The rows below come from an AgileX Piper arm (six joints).
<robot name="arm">
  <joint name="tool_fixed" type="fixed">
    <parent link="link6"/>
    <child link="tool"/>
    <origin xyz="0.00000 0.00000 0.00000" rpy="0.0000 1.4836 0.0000"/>
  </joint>
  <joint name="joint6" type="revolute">
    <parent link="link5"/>
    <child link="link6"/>
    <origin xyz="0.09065 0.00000 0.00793" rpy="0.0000 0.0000 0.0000"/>
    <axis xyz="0.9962 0 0.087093"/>
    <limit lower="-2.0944" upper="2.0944"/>
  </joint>
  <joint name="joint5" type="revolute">
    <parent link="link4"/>
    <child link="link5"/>
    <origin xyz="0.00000 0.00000 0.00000" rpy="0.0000 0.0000 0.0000"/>
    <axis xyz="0 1 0"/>
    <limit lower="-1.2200" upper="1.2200"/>
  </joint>
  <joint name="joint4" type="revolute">
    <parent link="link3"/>
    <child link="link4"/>
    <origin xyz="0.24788 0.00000 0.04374" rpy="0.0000 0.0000 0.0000"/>
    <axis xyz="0.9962 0 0.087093"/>
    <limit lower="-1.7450" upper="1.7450"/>
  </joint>
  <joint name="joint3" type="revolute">
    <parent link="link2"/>
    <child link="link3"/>
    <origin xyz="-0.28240 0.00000 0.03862" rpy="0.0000 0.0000 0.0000"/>
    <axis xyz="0 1 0"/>
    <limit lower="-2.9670" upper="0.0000"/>
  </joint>
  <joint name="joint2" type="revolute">
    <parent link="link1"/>
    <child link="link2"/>
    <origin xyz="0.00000 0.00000 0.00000" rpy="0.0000 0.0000 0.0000"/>
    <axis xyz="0 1 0"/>
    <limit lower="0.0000" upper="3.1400"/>
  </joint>
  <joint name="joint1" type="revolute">
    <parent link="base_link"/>
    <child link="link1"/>
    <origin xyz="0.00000 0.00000 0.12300" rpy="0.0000 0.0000 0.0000"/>
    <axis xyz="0 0 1"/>
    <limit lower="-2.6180" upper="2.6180"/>
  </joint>
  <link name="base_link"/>
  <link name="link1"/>
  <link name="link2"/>
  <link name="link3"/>
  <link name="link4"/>
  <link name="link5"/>
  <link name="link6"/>
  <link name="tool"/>
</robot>
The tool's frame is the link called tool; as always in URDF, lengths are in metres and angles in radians.
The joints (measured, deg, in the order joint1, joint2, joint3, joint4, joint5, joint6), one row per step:
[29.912, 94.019, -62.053, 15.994, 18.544, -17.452]
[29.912, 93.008, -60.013, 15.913, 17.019, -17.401]
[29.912, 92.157, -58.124, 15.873, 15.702, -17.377]
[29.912, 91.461, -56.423, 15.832, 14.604, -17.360]
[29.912, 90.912, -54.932, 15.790, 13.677, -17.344]
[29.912, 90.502, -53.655, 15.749, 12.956, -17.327]
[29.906, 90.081, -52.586, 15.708, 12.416, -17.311]
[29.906, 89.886, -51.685, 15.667, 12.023, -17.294]
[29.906, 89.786, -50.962, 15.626, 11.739, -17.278]
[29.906, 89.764, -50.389, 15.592, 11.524, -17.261]
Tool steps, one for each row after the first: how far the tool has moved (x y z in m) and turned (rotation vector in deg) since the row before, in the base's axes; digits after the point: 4 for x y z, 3 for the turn. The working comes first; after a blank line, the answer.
Tool pose at each row, in the base's axes (x y z in m, rotation vector in deg; the steps are taken from these numbers as rounded here):
[0.3046, 0.1845, 0.2440, -40.076, 130.058, 19.327]
[0.2997, 0.1808, 0.2412, -39.650, 129.693, 18.964]
[0.2950, 0.1775, 0.2380, -39.321, 129.520, 18.634]
[0.2908, 0.1745, 0.2346, -39.096, 129.505, 18.322]
[0.2871, 0.1719, 0.2313, -38.940, 129.579, 18.033]
[0.2838, 0.1697, 0.2279, -38.858, 129.765, 17.776]
[0.2809, 0.1677, 0.2255, -38.799, 129.901, 17.573]
[0.2786, 0.1662, 0.2225, -38.825, 130.224, 17.374]
[0.2768, 0.1650, 0.2198, -38.881, 130.563, 17.199]
[0.2754, 0.1640, 0.2173, -38.941, 130.898, 17.050]

[-0.0049, -0.0037, -0.0028, 0.017, -0.489, -0.370]
[-0.0047, -0.0033, -0.0032, -0.052, -0.291, -0.314]
[-0.0042, -0.0030, -0.0034, -0.123, -0.129, -0.253]
[-0.0037, -0.0026, -0.0033, -0.158, -0.032, -0.207]
[-0.0033, -0.0022, -0.0034, -0.195, 0.089, -0.158]
[-0.0029, -0.0020, -0.0024, -0.153, 0.061, -0.119]
[-0.0023, -0.0015, -0.0030, -0.233, 0.245, -0.079]
[-0.0018, -0.0012, -0.0027, -0.231, 0.270, -0.052]
[-0.0014, -0.0010, -0.0025, -0.214, 0.275, -0.041]

